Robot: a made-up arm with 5 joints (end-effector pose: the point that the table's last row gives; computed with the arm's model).
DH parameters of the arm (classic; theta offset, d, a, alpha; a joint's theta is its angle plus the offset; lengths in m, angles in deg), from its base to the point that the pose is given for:
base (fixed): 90 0.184 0 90
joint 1: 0 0.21 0.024 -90
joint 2: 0 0.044 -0.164 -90
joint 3: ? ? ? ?
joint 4: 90 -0.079 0.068 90
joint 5: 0 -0.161 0.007 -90
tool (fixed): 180 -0.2 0 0
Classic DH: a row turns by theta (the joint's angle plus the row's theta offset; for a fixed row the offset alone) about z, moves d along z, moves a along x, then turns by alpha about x.
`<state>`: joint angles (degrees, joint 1 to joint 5).
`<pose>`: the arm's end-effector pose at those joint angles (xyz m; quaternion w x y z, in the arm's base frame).
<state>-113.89 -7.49 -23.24 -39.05 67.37</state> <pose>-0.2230 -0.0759 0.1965 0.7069 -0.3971 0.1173 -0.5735</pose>
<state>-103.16 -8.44 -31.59 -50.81 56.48</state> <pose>-0.1882 -0.0829 0.1043 0.7805 -0.2621 0.0656 -0.5638</pose>
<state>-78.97 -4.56 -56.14 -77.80 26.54</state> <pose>-0.1000 0.0495 0.0168 0.7677 0.0166 0.0241 -0.6402</pose>
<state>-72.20 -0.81 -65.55 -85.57 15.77</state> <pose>-0.0876 0.0966 0.0441 0.7301 0.0556 0.0565 -0.6788</pose>
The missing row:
joint 3: 0 0.129 0.012 90
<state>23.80 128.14 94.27 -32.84 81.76</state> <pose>0.6914 -0.1569 0.1477 0.8887 -0.2426 -0.3034 0.2435</pose>
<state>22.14 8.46 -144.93 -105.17 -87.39</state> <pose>-0.0980 -0.0970 0.2309 0.6405 0.3513 0.5310 -0.4294</pose>
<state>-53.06 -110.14 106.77 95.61 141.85</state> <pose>0.1559 0.1313 0.2937 0.4307 -0.3600 -0.7936 0.2348</pose>
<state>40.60 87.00 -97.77 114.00 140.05</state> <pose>0.4437 0.1226 0.2064 0.2406 -0.2921 -0.4775 0.7930</pose>
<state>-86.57 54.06 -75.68 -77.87 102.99</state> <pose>0.0743 0.2453 0.4984 0.2251 0.1768 0.7586 -0.5853</pose>
